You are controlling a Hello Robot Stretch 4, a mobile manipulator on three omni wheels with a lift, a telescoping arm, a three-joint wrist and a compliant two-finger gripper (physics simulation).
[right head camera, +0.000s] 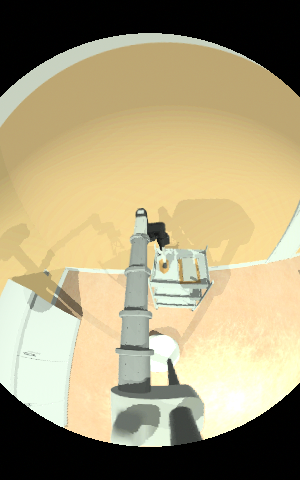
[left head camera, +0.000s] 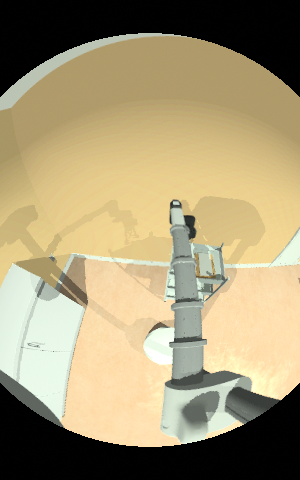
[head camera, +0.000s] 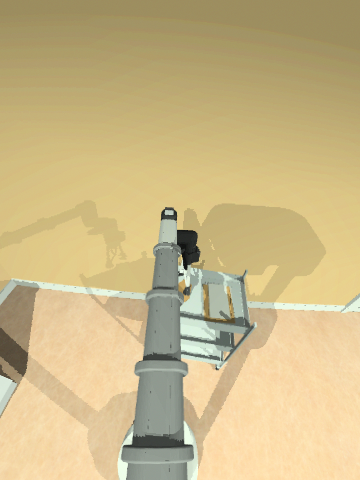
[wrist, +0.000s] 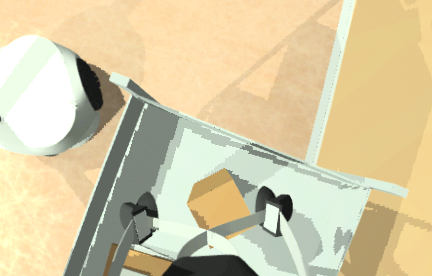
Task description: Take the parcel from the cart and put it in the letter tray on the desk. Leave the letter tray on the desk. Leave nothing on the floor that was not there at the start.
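Frame: origin at the robot's base, x back, y right, z up, level; metres.
Seen in the pictures: gripper, fingertip midpoint: [right head camera: 162,261] [head camera: 183,285] [wrist: 206,205]; robot's base, origin of the base link: [right head camera: 158,351] [left head camera: 164,344].
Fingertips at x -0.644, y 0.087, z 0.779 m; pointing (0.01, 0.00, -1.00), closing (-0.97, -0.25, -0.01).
Note:
Pixels of each thing's middle, then the offset from my fingertips to it. "spot": a spot on its surface instead.
- parcel, body centre: [wrist: 219,200] [head camera: 183,291] [right head camera: 163,265] dz -0.079, dx -0.017, dy +0.010 m
- white cabinet, surface spot: [left head camera: 50,340] [right head camera: 46,350] spot: dz -0.282, dx +0.817, dy -1.078 m
The parcel [wrist: 220,205] [right head camera: 162,270], a small orange-brown box, sits on the top shelf of the white cart [wrist: 106,185] [head camera: 244,287] [right head camera: 160,283], turned at an angle to the cart's edges. My gripper [wrist: 206,205] is open above the cart top, its two dark fingertips apart on either side of the parcel in the wrist view. The parcel lies below and slightly beyond the line between the fingertips, with bare shelf between it and each of them. In the head camera view the arm hides part of the cart and most of the parcel. I cannot make out the desk or the letter tray.
A pale, flat item with brown side strips [head camera: 206,302] [right head camera: 181,272] [wrist: 145,261] lies on the cart beside the parcel. A white round body [wrist: 40,95] [left head camera: 159,345] stands near the cart. A white cabinet [left head camera: 50,340] [right head camera: 45,350] stands at left. A wall is behind the cart.

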